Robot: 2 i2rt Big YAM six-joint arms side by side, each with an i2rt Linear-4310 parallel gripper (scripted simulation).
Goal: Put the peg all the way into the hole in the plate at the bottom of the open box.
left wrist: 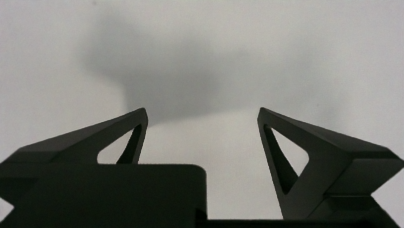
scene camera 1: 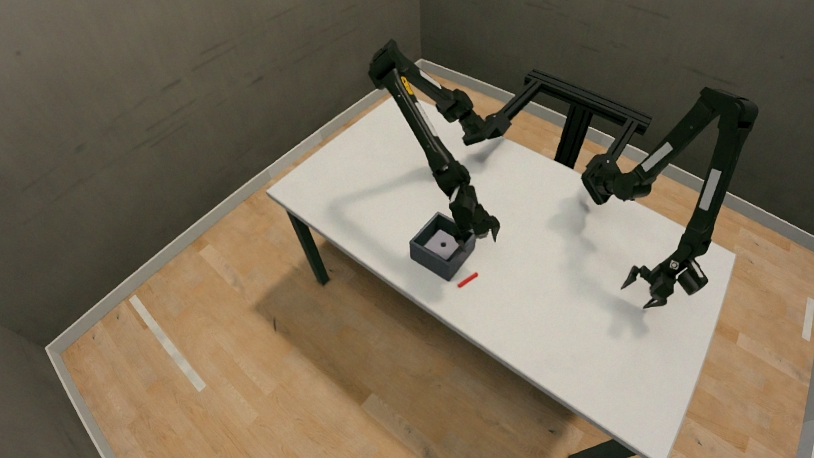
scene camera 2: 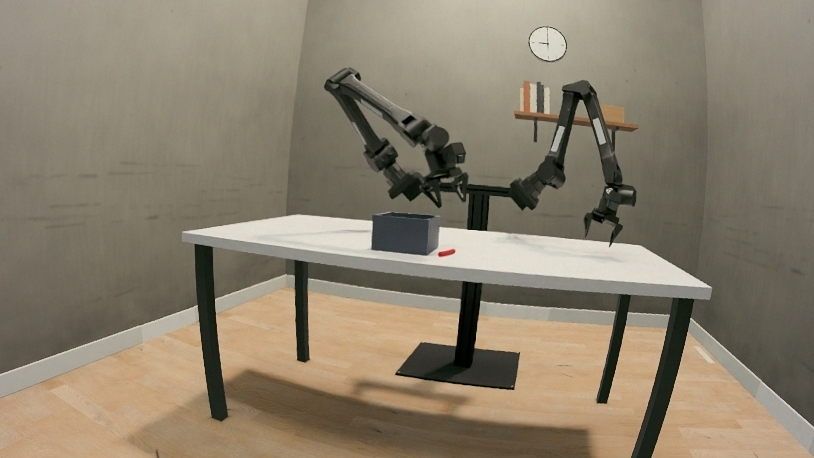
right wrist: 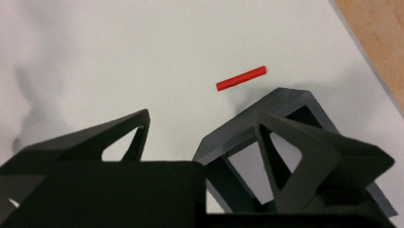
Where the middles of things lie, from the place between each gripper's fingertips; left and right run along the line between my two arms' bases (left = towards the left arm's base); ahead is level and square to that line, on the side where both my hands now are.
Labels:
My right hand (scene camera 2: 452, 205) is 120 mm to the left of the grey box (scene camera 2: 395, 232), 120 mm above it and 10 mm short of it. Also, from my right hand: light plate (right wrist: 246, 158) (120 mm to the right, 100 mm below, 10 mm ahead).
The light plate lies 620 mm to the right of my left hand, 160 mm ahead of it and 10 mm below it. Also, from my left hand: grey box: 620 mm to the right, 160 mm ahead, 30 mm below.

